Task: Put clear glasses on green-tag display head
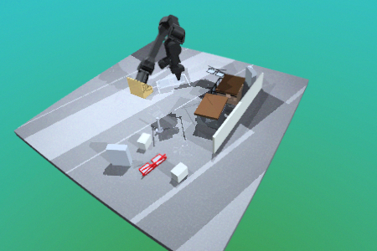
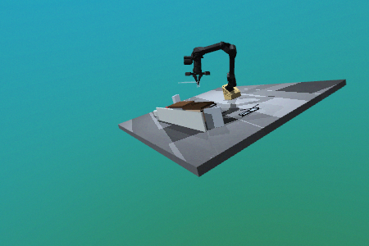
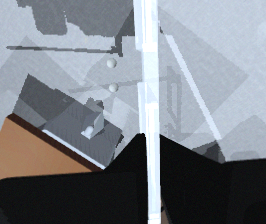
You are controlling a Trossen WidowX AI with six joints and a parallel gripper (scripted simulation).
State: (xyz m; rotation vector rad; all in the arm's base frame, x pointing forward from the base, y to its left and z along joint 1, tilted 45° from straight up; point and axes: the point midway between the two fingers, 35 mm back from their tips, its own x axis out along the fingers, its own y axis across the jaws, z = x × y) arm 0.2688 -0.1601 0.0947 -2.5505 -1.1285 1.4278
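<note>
Now: the display head 160 mm ahead of my gripper tip, 20 mm to the right of it and 140 mm below it. Round my gripper tip: thin pale stand 30 mm behind, 190 mm to the right, 170 mm below; then long white panel 320 mm ahead, 70 mm to the left, 140 mm below.
</note>
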